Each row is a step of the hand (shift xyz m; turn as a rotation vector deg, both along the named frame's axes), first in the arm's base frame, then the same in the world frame.
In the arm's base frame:
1: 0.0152 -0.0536 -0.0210 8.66 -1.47 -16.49
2: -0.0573 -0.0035 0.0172 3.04 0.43 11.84
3: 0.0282 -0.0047 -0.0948 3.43 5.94 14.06
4: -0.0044 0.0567 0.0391 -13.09 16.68 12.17
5: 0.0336 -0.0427 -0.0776 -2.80 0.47 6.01
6: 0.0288 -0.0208 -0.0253 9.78 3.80 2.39
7: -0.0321 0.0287 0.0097 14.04 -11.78 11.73
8: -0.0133 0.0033 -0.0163 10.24 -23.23 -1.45
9: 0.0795 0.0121 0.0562 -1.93 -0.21 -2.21
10: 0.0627 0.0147 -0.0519 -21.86 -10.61 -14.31
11: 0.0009 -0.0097 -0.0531 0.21 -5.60 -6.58
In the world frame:
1: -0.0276 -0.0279 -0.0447 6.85 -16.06 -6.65
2: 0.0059 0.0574 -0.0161 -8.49 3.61 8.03
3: 0.0492 -0.0737 -0.0442 -6.35 4.85 13.45
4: 0.0142 0.0284 0.0613 7.76 18.73 13.66
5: 0.0105 -0.0722 -0.0604 -2.66 5.55 2.52
6: -0.0073 -0.0392 -0.0176 -2.33 -6.79 8.02
7: 0.0240 0.0345 0.0135 -20.41 -6.73 3.43
8: 0.0174 0.0031 -0.0119 -18.23 -11.22 -13.73
9: -0.0556 -0.0374 0.0716 1.96 0.48 -2.14
10: 0.0225 -0.0792 0.0075 9.63 10.34 -24.40
11: 0.0279 -0.0291 -0.0359 0.45 -4.03 -7.63

